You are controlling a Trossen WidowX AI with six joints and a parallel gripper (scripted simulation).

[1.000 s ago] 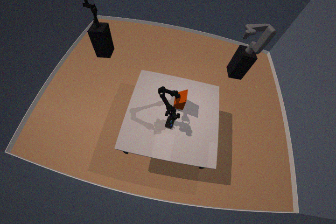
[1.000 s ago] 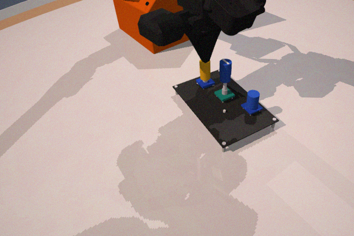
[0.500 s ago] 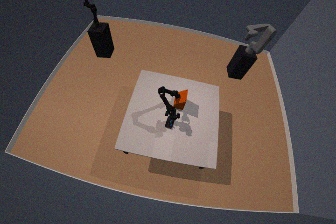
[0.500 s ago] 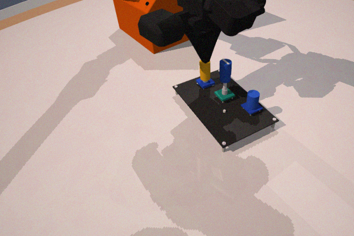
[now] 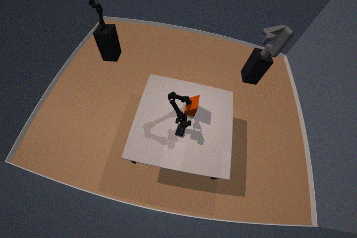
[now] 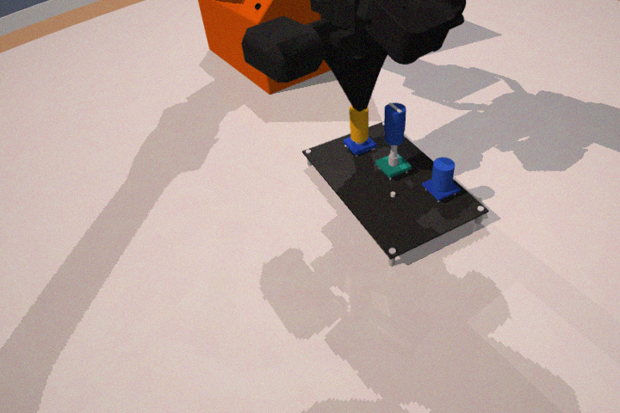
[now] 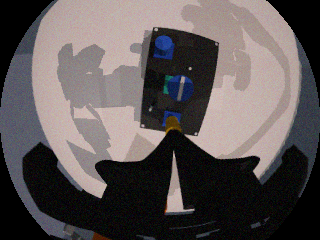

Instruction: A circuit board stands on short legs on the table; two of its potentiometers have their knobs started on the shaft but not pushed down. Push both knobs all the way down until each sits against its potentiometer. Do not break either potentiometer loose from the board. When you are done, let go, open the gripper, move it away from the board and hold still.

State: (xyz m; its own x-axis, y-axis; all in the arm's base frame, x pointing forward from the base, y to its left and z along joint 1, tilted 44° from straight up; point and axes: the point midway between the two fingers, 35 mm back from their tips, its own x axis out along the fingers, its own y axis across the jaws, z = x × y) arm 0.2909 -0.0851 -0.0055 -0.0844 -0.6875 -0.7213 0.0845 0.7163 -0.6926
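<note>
Now: the yellow knob 20 mm below my gripper tip.
</note>
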